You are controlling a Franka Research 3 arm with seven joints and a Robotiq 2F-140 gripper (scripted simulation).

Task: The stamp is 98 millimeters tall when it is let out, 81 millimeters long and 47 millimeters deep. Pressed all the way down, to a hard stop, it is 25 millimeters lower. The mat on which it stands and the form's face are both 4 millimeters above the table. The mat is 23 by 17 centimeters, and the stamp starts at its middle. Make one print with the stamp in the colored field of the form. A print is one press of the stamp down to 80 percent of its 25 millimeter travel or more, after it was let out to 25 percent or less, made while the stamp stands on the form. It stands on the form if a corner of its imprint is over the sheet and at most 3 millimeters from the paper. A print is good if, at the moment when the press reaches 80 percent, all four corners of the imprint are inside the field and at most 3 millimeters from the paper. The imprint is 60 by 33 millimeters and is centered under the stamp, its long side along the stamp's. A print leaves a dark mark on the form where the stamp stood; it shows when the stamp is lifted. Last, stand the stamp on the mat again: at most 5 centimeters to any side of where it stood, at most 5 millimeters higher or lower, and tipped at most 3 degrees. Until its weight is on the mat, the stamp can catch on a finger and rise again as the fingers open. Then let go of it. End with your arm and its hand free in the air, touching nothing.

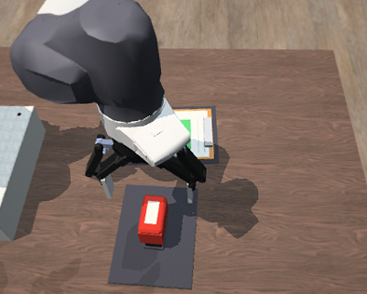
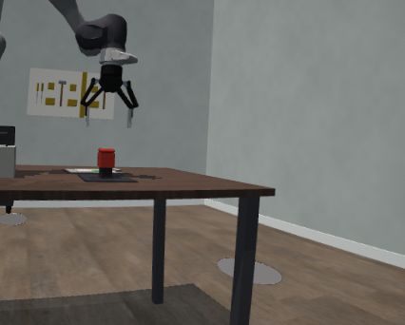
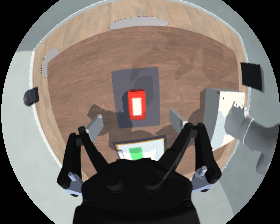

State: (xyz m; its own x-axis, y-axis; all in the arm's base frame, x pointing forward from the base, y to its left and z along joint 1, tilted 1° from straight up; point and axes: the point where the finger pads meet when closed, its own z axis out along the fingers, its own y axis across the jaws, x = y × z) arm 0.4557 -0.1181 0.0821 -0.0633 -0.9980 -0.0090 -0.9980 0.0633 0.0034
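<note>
Now: the red stamp 130 mm below my hand. The rest, counted from my hand: form 270 mm to the left, 180 mm below, 30 mm ahead; dark grey mat 180 mm below.
</note>
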